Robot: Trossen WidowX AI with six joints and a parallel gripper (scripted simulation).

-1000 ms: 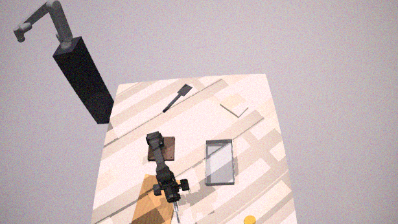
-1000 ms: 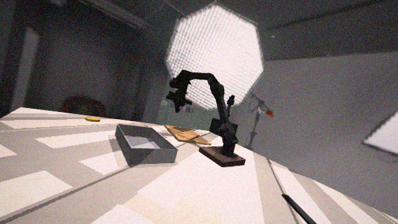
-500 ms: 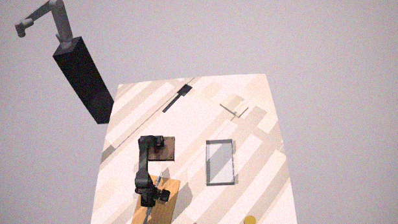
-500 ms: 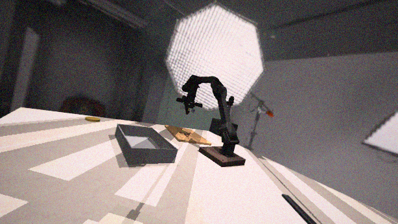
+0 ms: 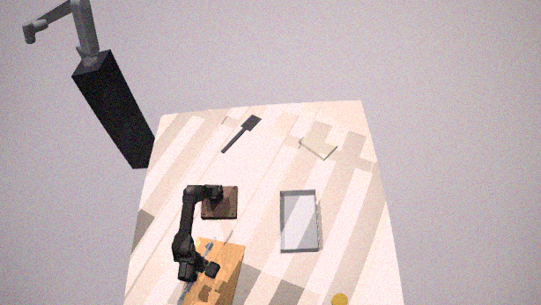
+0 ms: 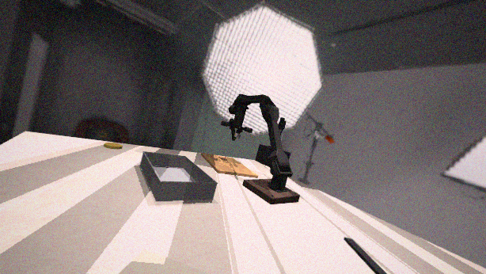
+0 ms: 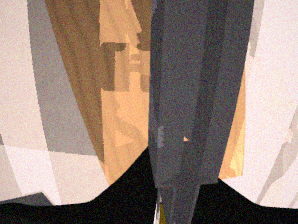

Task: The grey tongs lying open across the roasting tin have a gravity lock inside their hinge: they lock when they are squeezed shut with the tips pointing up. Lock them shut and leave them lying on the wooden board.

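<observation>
Right now the wooden board is 150 mm below my gripper tip. Also, from my gripper tip: grey roasting tin 410 mm ahead, 250 mm to the left, 130 mm below; dark spatula 850 mm to the left, 150 mm below, 130 mm ahead; yellow disc 560 mm ahead, 150 mm to the right, 150 mm below.
</observation>
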